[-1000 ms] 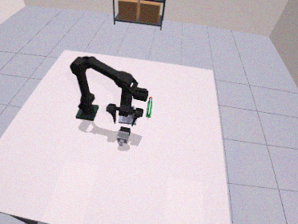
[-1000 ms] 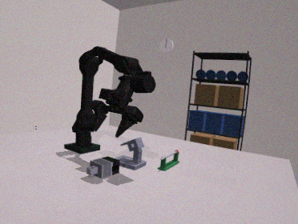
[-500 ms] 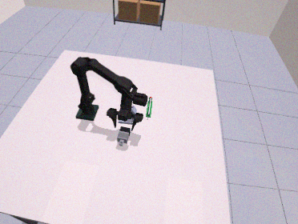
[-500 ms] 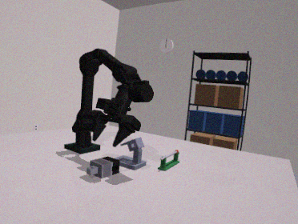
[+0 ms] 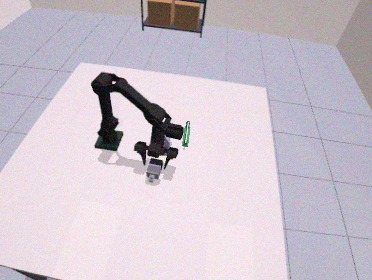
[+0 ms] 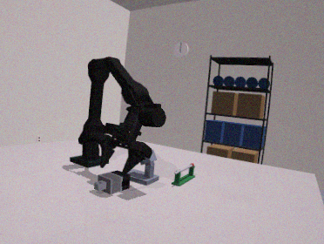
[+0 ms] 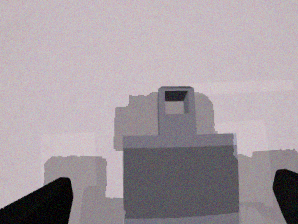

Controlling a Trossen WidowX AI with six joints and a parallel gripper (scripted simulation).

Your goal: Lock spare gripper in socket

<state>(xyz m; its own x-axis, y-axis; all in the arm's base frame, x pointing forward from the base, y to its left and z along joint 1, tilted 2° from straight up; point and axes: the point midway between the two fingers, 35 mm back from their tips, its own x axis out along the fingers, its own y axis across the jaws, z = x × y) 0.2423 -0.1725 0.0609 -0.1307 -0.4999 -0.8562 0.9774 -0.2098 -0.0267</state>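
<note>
My gripper tip is now 4 cm above the spare gripper. Also, from my gripper tip: grey mount 3 cm ahead, 15 cm to the left, 1 cm below; green cradle 15 cm ahead, 24 cm to the left, 4 cm below.
</note>
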